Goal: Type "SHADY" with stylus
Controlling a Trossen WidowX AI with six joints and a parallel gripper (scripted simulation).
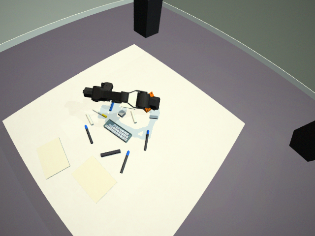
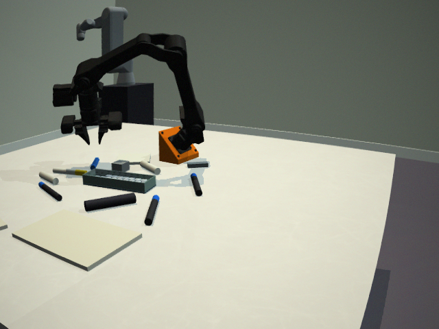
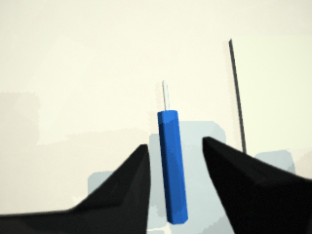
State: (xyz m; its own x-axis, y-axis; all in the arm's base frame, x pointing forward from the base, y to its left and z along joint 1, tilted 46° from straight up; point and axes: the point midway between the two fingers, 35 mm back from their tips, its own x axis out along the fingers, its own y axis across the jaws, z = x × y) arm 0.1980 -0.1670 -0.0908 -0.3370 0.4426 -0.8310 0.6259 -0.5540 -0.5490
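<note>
Right now the blue stylus is 1 cm behind my gripper tip, 1 cm to the right of it and 6 cm below it. The rest, counted from my gripper tip: grey stylus tip 4 cm behind, 3 cm to the right, 6 cm below; then yellow-tipped white pen 11 cm ahead, 2 cm to the left, 6 cm below; then grey cube 1 cm ahead, 11 cm to the left, 5 cm below.
</note>
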